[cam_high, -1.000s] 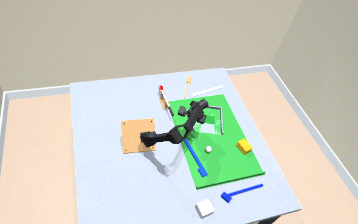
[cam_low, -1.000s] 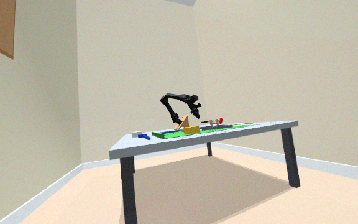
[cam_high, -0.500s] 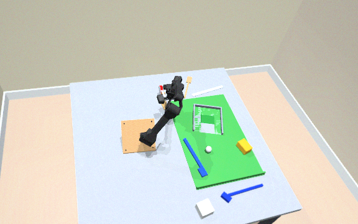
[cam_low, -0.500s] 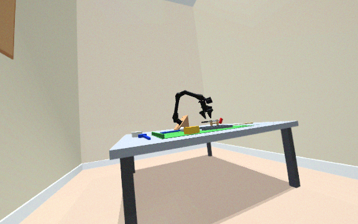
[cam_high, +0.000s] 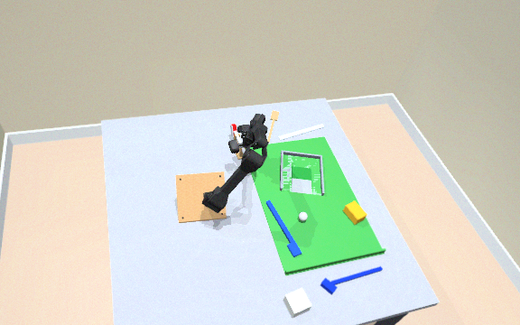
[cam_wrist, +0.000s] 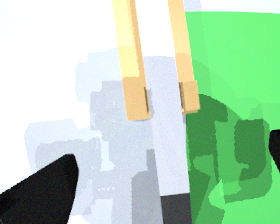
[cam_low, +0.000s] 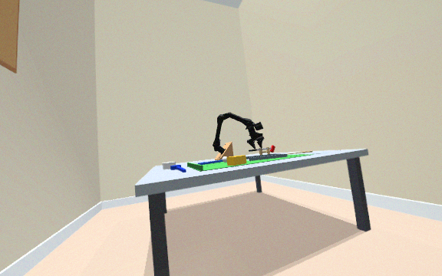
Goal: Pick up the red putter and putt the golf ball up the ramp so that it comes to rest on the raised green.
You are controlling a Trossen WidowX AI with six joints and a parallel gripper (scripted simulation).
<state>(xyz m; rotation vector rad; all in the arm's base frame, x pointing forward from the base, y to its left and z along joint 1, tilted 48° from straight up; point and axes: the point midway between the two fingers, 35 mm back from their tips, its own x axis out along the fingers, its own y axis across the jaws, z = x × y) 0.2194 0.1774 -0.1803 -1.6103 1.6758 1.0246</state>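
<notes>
My gripper tip is 10 mm past the red putter, 50 mm to the right of it and 10 mm above it. From my gripper tip the other things lie so: wooden stand: 10 mm behind, 70 mm to the left, 40 mm below; tan putter: 230 mm ahead, 240 mm to the left, 70 mm below; green mat: 260 mm ahead, 280 mm to the right, 70 mm below.
</notes>
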